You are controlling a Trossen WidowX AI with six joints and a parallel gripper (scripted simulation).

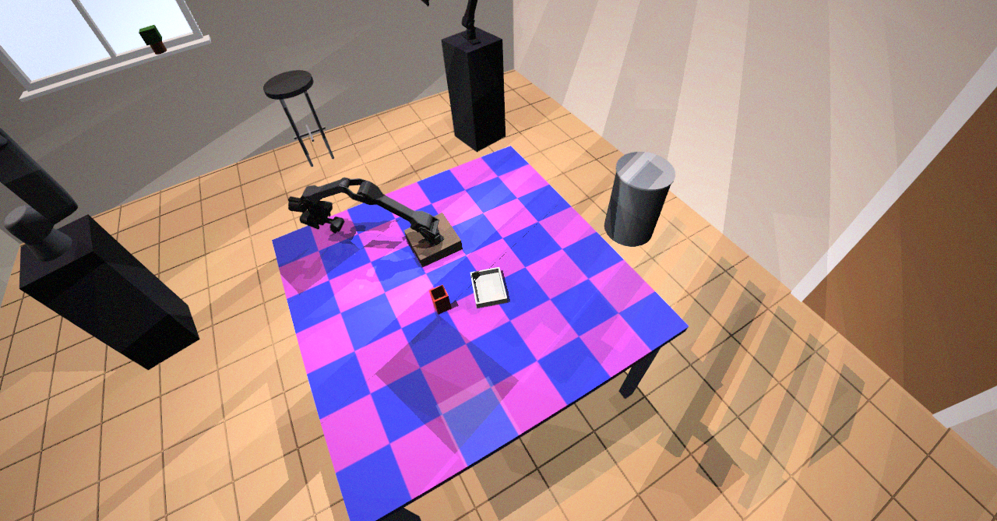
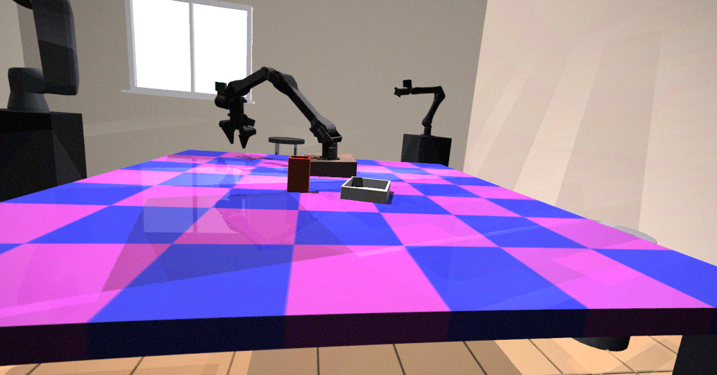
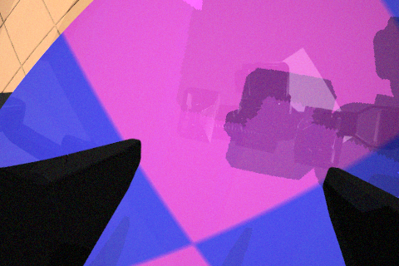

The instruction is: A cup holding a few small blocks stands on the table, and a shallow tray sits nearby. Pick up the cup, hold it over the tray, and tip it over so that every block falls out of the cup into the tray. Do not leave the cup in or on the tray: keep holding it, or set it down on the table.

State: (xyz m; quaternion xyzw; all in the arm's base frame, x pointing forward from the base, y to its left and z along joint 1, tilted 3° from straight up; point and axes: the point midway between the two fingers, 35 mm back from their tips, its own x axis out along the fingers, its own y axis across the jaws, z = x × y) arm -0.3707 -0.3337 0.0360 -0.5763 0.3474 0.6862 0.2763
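My gripper tip is now 640 mm short of the green block and 180 mm to the right of it. Also, from my gripper tip: red square cup 640 mm ahead, 180 mm to the left, 20 mm below; then white shallow tray 700 mm ahead, 370 mm to the left, 40 mm below.
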